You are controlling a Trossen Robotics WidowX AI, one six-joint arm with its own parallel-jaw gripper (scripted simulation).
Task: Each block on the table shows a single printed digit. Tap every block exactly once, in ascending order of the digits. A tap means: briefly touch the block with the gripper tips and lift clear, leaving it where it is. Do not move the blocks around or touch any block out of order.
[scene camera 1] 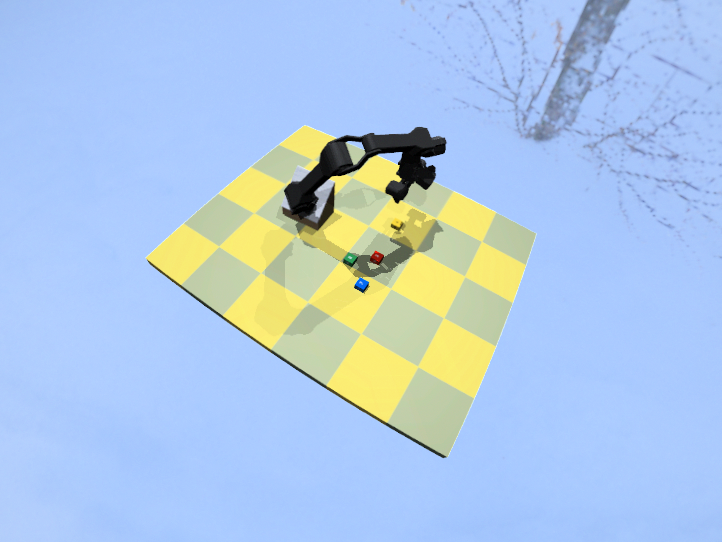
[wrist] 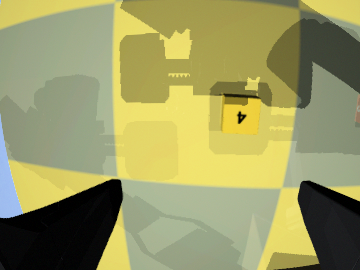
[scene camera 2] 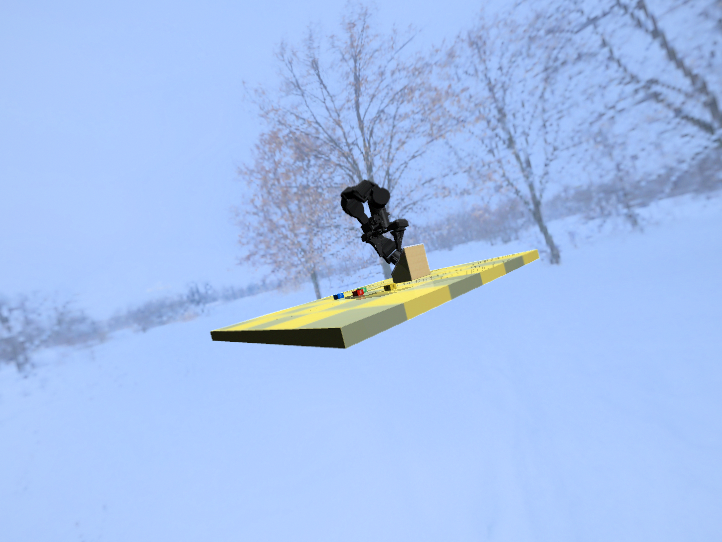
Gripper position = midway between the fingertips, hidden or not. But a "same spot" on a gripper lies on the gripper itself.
my gripper: scene camera 1 402,195; wrist; scene camera 2
same spot on my gripper: (wrist: 81,224) = (scene camera 2: 395,241)
